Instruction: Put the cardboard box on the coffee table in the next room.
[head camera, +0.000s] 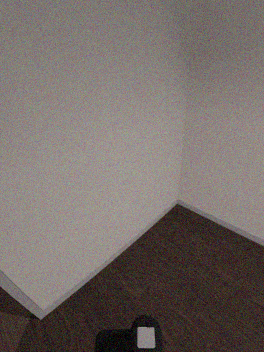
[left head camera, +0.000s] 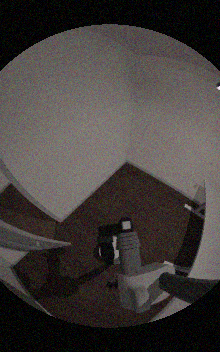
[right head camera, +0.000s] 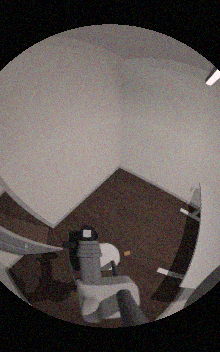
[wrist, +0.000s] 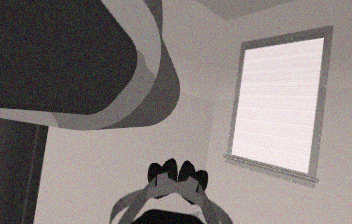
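Where they show: gripper, fingertip midpoint: (left head camera: 113, 288) (wrist: 178, 172); robot's base at its link origin: (right head camera: 104, 255).
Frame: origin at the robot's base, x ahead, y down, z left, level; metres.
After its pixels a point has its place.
My gripper (wrist: 178, 172) @(x -0.146, y -1.048, z 0.068 m) (left head camera: 112, 284) @(x -0.146, y -1.048, z 0.068 m) shows at the lower middle of the wrist view and small beside the arm in the left head view. Its dark fingertips are close together, with no thing seen between them, so it is shut and empty. In the wrist view it points towards a pale wall. The cardboard box and the coffee table do not show in these views.
A pale wall (head camera: 95, 150) @(x 1.055, y -1.174, z 0.302 m) (left head camera: 65, 120) @(x 0.954, y -1.325, z 0.398 m) (right head camera: 60, 130) @(x 1.029, y -1.274, z 0.326 m) stands ahead, meeting another at a corner. Its near end is at the lower left, beside a grey pointed panel (left head camera: 30, 239) @(x 0.053, y -0.821, z 0.722 m) (right head camera: 25, 243) @(x 0.051, y -0.742, z 0.714 m). A small orange patch (right head camera: 127, 253) @(x -0.009, y -0.024, z -0.332 m) lies right of the base. A bright window (wrist: 277, 105) @(x -2.032, y -1.385, z 0.809 m) is at right.
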